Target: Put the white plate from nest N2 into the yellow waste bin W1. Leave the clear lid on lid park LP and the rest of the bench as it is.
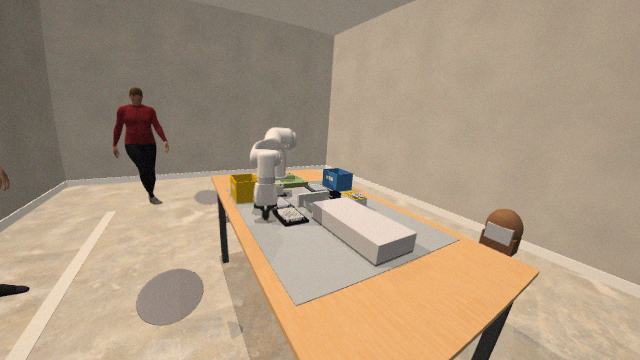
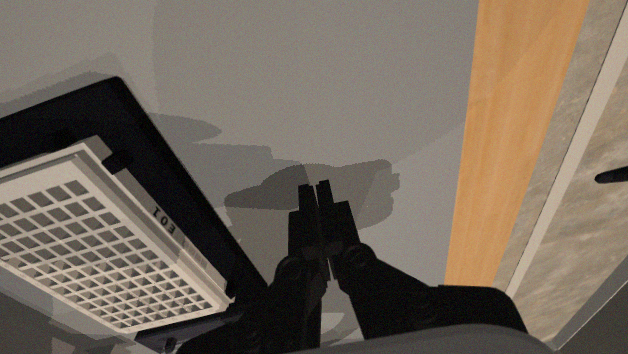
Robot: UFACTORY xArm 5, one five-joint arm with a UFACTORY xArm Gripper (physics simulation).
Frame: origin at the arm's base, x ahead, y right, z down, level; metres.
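Seen in the pictures: gripper, fingertip midpoint: (image 1: 265, 219) (image 2: 318, 201); arm's base at its link origin: (image 1: 279, 176).
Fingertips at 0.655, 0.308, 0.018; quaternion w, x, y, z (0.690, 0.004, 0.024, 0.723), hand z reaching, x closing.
Observation:
Offsets run from my fingertips to a thing's middle, as dx, dy, dz. "spot": to the spot under its first point. Level surfaces: height alone.
The white plate @(+0.001, -0.121, -0.008) (image 1: 291, 215) (image 2: 107, 245), a grid of square wells with "E01" on its side, sits in a black nest @(+0.001, -0.122, +0.000) (image 1: 298, 222) (image 2: 112, 112) on the grey mat. The nest's label is not readable. My gripper (image 1: 266, 216) (image 2: 318, 201) is shut and empty, with its fingertips together. It points down beside the nest, above the mat, on the side of the nearer long table edge. The yellow waste bin @(-0.356, +0.013, -0.049) (image 1: 243, 191) stands behind the gripper, partly covered by the arm. A second dark holder @(spot: -0.095, -0.139, +0.000) (image 2: 185, 327) shows in part below the nest; the clear lid cannot be made out clearly.
A long light grey box (image 1: 367, 225) lies right of the nest. A blue bin @(-0.360, -0.633, -0.049) (image 1: 337, 180), a yellow-topped rack @(+0.000, -0.501, -0.033) (image 1: 356, 196) and a green board (image 1: 295, 181) stand farther back. A person in red (image 1: 137, 125) is beyond the wooden table @(dz +0.014) (image 1: 450, 300); a brown-headed figure (image 1: 504, 222) is right.

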